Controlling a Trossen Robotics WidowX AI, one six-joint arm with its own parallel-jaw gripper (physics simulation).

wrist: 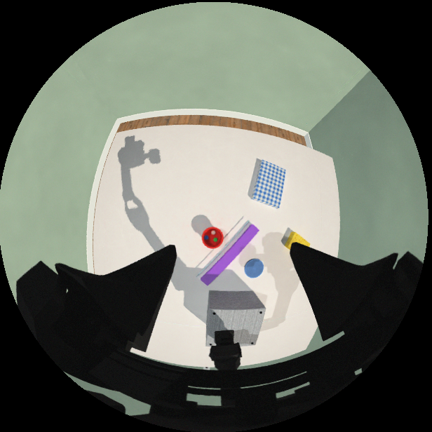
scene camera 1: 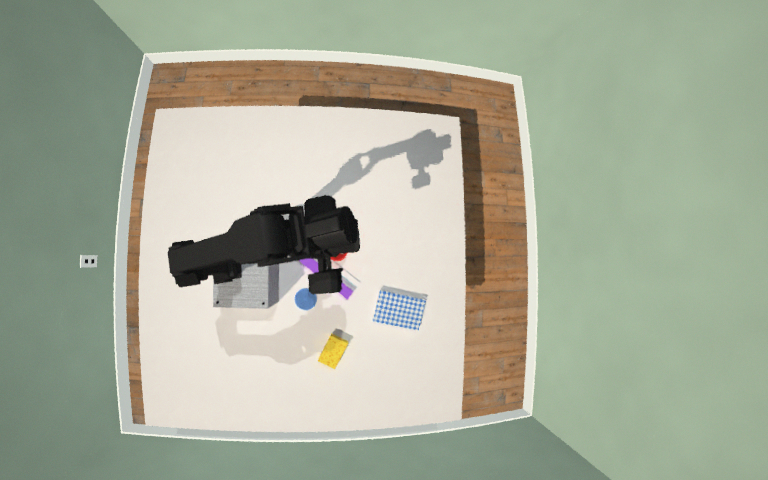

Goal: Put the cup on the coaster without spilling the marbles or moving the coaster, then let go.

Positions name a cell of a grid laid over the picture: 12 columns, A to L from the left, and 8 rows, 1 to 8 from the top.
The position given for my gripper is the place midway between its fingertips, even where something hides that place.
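Note:
My gripper (scene camera 1: F5), visible also in the wrist view (wrist: G5).

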